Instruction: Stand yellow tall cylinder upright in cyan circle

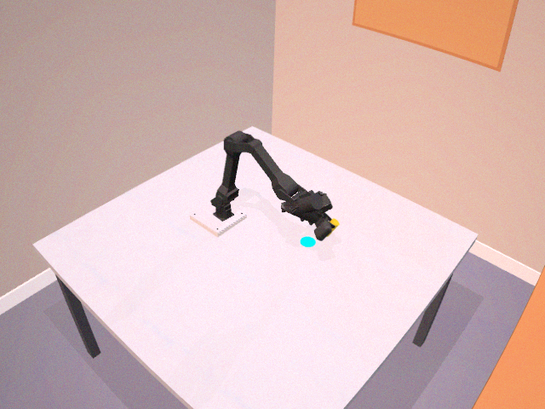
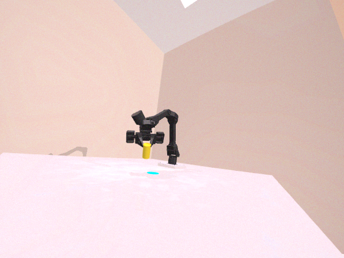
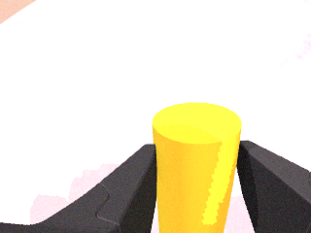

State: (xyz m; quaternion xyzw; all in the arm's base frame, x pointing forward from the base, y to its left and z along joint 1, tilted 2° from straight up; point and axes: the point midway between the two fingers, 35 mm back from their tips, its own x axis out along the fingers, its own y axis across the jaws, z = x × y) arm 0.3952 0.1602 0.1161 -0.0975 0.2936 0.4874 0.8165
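My gripper tip is now 12 cm above the cyan circle, 8 cm past it and 3 cm to the left of it. Round my gripper tip: yellow cylinder (2 cm below, 1 cm to the right, 1 cm behind).
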